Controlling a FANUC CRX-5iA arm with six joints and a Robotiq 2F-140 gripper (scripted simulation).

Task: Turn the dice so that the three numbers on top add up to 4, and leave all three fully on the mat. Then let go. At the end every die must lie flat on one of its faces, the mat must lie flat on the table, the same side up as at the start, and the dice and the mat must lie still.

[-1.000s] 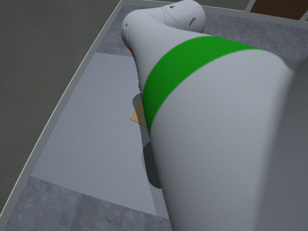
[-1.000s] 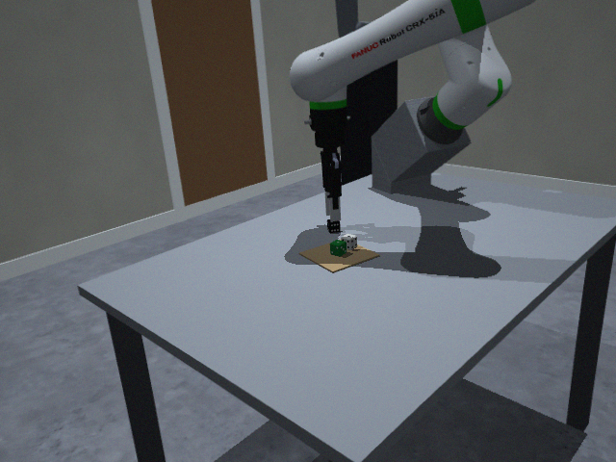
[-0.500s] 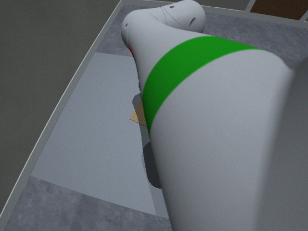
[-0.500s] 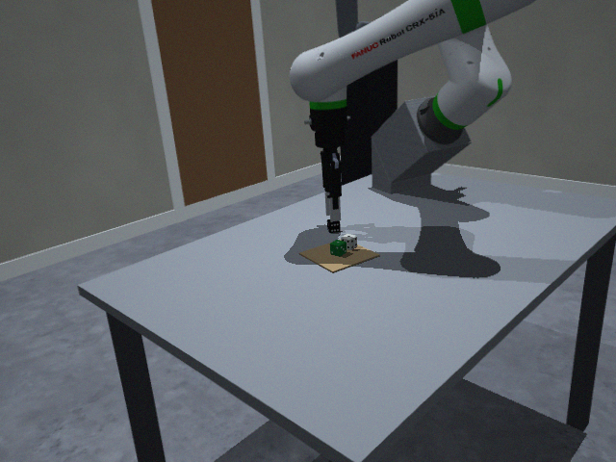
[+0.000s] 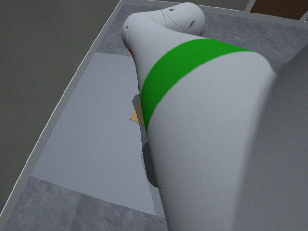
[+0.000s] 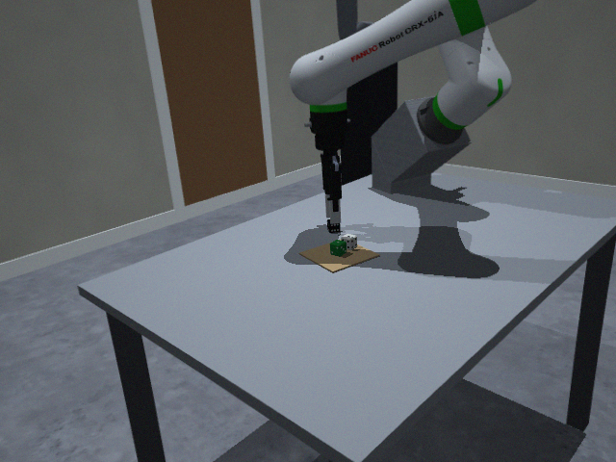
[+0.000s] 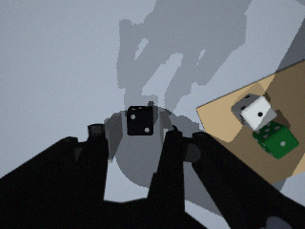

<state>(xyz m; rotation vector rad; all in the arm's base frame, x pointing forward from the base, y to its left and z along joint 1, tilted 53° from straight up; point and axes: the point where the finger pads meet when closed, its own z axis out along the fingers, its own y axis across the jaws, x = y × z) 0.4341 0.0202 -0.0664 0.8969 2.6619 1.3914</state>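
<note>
My gripper is now 50 mm above the black die. Round my hand: tan mat: 100 mm ahead, 120 mm to the left, 60 mm below; then white die: 60 mm ahead, 120 mm to the left, 40 mm below; then green die: 100 mm ahead, 120 mm to the left, 40 mm below.
</note>
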